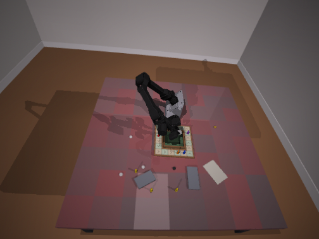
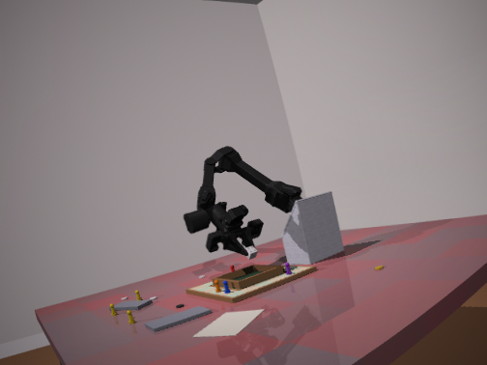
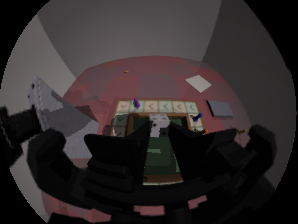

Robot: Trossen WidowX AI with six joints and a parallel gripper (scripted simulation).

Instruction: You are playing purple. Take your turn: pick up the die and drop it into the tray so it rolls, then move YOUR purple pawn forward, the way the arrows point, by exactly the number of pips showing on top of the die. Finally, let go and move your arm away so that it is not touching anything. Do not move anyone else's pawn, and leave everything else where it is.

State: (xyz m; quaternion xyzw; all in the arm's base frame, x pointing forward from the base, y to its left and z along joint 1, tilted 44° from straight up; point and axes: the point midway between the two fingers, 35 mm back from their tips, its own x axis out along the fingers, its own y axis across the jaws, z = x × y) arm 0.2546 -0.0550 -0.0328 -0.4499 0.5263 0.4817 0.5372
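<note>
My gripper tip is now right at the white die. The rest, counted from my gripper tip: purple pawn 9 cm to the left, 6 cm below, 4 cm behind; orange pawn 13 cm ahead, 6 cm below, 2 cm to the right; green-felt tray 8 cm below, 3 cm to the right, 1 cm ahead.
</note>
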